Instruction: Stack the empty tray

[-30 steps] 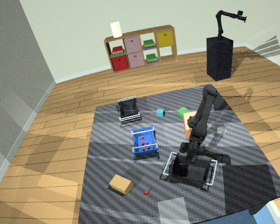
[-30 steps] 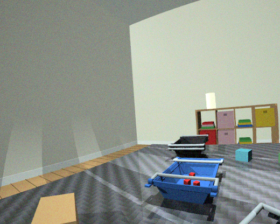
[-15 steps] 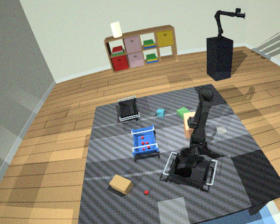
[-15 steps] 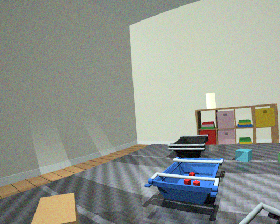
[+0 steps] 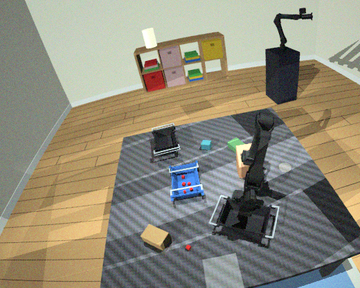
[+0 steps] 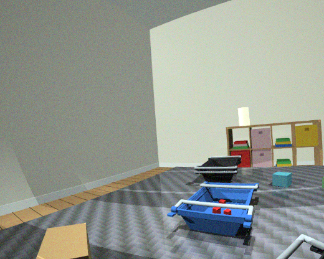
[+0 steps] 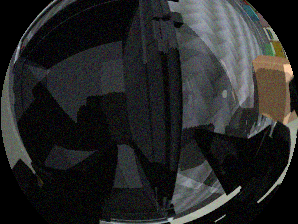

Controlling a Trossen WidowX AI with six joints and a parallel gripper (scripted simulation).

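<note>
Now: the dark tray 50 mm ahead of my gripper tip, 60 mm to the left of it and 30 mm above it. Round my gripper tip: flat tan block: 490 mm ahead, 20 mm to the left, 20 mm above; then green block: 130 mm behind, 480 mm to the right, 10 mm above; then small red cube: 350 mm ahead, 110 mm to the left.
</note>
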